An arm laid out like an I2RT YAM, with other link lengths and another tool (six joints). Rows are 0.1 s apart.
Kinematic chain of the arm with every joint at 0, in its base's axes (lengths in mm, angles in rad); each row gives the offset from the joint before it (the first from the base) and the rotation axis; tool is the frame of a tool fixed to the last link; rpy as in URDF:
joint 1: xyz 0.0 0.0 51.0 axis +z
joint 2: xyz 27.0 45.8 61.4 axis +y
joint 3: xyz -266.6 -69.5 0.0 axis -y
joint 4: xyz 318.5 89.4 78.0 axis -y
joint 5: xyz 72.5 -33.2 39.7 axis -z
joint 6: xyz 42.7 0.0 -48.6 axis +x
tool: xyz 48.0 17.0 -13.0 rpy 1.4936 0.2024 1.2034
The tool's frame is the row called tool.
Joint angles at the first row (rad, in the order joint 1, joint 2, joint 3, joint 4, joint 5, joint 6):
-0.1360, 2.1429, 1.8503, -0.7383, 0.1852, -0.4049
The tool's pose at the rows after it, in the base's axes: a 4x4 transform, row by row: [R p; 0 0 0 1], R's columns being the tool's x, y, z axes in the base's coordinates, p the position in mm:
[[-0.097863 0.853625 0.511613 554.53], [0.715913 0.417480 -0.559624 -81.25], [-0.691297 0.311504 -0.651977 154.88], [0 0 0 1]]
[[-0.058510 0.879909 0.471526 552.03], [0.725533 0.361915 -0.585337 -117.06], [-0.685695 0.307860 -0.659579 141.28], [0 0 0 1]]
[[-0.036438 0.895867 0.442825 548.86], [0.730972 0.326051 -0.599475 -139.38], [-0.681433 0.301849 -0.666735 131.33], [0 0 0 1]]
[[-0.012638 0.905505 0.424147 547.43], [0.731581 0.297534 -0.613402 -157.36], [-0.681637 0.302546 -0.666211 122.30], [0 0 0 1]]
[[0.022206 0.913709 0.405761 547.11], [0.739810 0.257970 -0.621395 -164.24], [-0.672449 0.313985 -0.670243 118.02], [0 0 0 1]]
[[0.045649 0.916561 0.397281 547.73], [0.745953 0.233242 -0.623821 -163.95], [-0.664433 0.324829 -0.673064 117.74], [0 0 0 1]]
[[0.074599 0.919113 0.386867 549.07], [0.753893 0.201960 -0.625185 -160.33], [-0.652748 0.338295 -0.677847 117.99], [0 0 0 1]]
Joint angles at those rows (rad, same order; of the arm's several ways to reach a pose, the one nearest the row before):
-0.1925, 2.1613, 1.8500, -0.7399, 0.1829, -0.4057
-0.2565, 2.1884, 1.8496, -0.7212, 0.1772, -0.4053
-0.2966, 2.2078, 1.8496, -0.7116, 0.1741, -0.4053
-0.3275, 2.2265, 1.8496, -0.6922, 0.1745, -0.4046
-0.3401, 2.2353, 1.8496, -0.6846, 0.1745, -0.3737
-0.3401, 2.2360, 1.8496, -0.6834, 0.1745, -0.3466
-0.3344, 2.2356, 1.8496, -0.6849, 0.1757, -0.3073

